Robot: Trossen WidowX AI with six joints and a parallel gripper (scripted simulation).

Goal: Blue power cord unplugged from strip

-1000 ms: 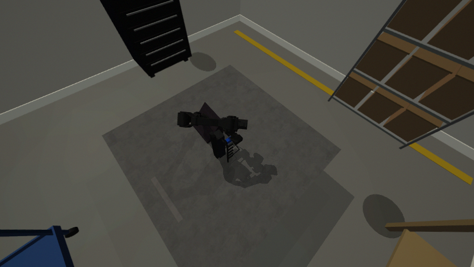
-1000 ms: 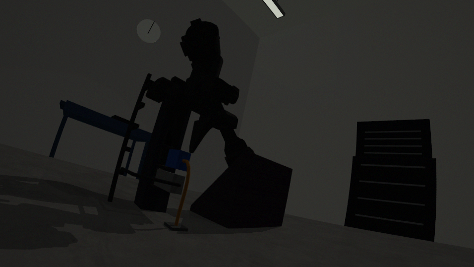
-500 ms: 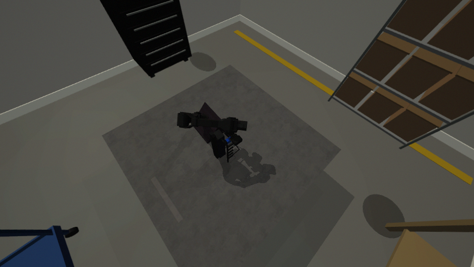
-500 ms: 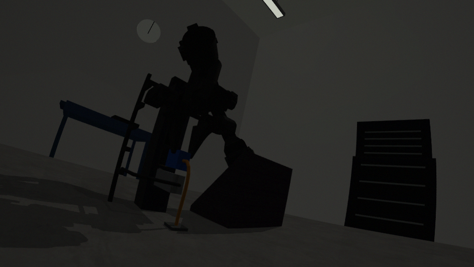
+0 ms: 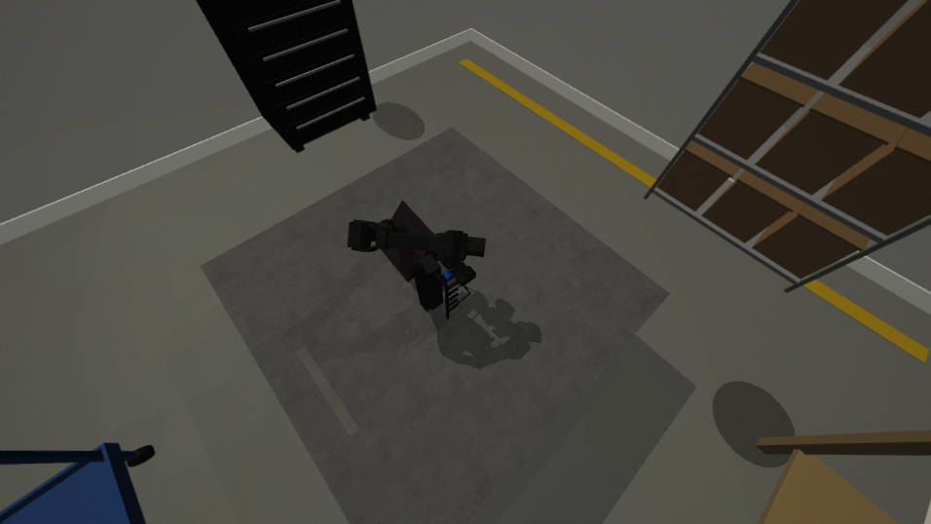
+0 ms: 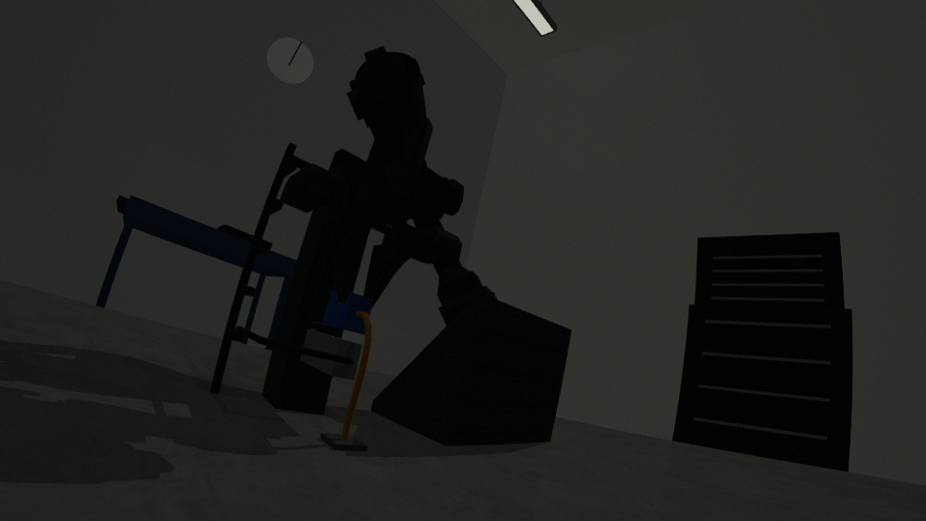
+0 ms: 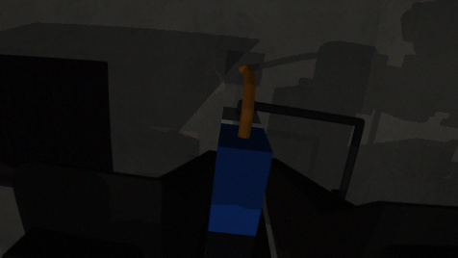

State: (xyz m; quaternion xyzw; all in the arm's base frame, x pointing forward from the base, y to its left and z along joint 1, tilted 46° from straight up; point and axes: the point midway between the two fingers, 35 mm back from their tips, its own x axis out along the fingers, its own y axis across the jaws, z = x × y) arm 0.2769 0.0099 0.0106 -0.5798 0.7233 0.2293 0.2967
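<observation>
Right now my gripper tip is 30 mm to the left of the blue plug. The rest, counted from my gripper tip: black upright block (20 mm behind, 100 mm to the right, 20 mm above).
</observation>
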